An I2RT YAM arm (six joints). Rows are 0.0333 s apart.
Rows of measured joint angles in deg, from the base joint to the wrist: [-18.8, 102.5, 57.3, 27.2, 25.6, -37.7]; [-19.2, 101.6, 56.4, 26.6, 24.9, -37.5]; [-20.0, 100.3, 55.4, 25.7, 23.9, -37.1]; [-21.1, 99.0, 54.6, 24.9, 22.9, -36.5]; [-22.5, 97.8, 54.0, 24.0, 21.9, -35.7]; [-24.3, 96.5, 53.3, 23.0, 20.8, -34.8]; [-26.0, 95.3, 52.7, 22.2, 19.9, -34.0]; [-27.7, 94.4, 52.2, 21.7, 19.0, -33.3]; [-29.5, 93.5, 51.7, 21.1, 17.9, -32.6]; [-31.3, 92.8, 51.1, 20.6, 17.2, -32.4]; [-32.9, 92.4, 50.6, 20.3, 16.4, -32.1]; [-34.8, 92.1, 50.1, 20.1, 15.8, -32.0]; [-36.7, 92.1, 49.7, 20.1, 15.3, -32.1]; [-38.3, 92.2, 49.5, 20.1, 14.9, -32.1]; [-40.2, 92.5, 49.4, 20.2, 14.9, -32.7]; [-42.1, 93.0, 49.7, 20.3, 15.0, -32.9]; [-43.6, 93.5, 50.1, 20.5, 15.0, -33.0]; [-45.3, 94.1, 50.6, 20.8, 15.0, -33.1]
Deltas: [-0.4, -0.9, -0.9, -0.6, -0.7, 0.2]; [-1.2, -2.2, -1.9, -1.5, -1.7, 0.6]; [-2.3, -3.5, -2.7, -2.3, -2.7, 1.2]; [-3.7, -4.7, -3.3, -3.2, -3.7, 2.0]; [-5.5, -6.0, -4.0, -4.2, -4.8, 2.9]; [-7.2, -7.2, -4.6, -5.0, -5.7, 3.7]; [-8.9, -8.1, -5.1, -5.5, -6.6, 4.4]; [-10.7, -9.0, -5.6, -6.1, -7.7, 5.1]; [-12.5, -9.7, -6.2, -6.6, -8.4, 5.3]; [-14.1, -10.1, -6.7, -6.9, -9.2, 5.6]; [-16.0, -10.4, -7.2, -7.1, -9.8, 5.7]; [-17.9, -10.4, -7.6, -7.1, -10.3, 5.6]; [-19.5, -10.3, -7.8, -7.1, -10.7, 5.6]; [-21.4, -10.0, -7.9, -7.0, -10.7, 5.0]; [-23.3, -9.5, -7.6, -6.9, -10.6, 4.8]; [-24.8, -9.0, -7.2, -6.7, -10.6, 4.7]; [-26.5, -8.4, -6.7, -6.4, -10.6, 4.6]
